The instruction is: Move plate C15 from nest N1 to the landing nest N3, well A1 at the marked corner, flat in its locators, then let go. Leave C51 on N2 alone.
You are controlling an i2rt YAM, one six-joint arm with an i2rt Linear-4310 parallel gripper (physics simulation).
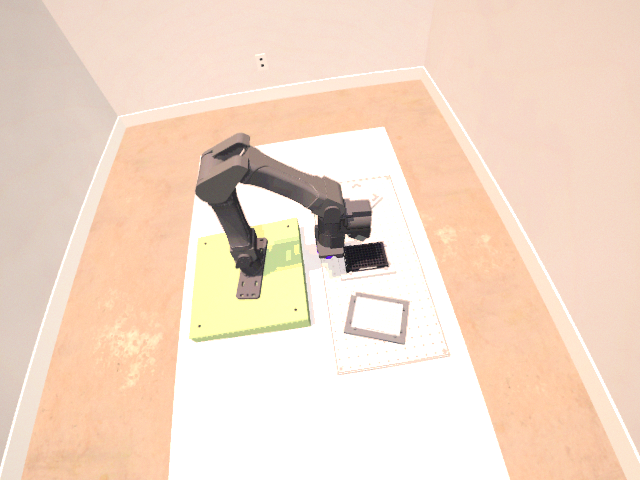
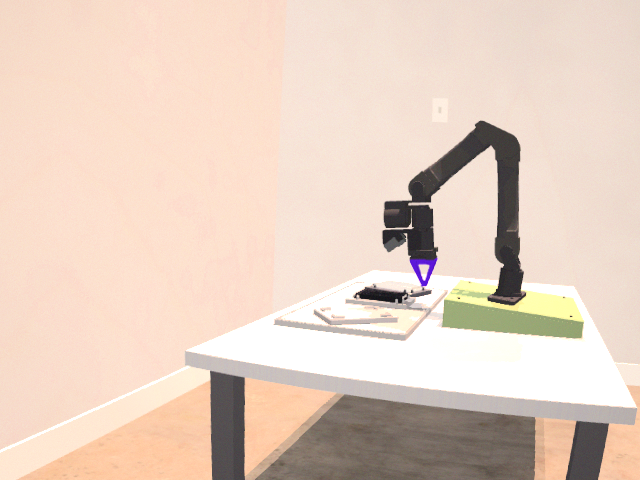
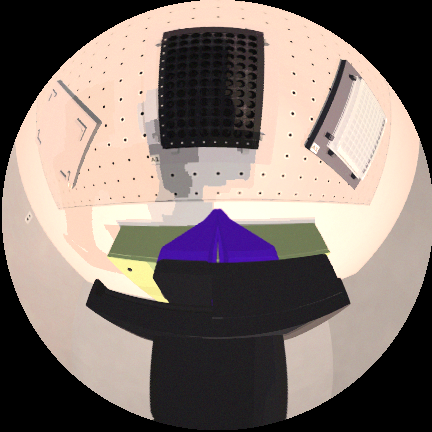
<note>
My gripper (image 2: 424, 286) is shut, holding nothing. Also in view: a black well plate (image 1: 369, 256).
The black well plate is seen too in image 3 (image 3: 210, 78). My gripper shows as well in image 3 (image 3: 217, 214).
</note>
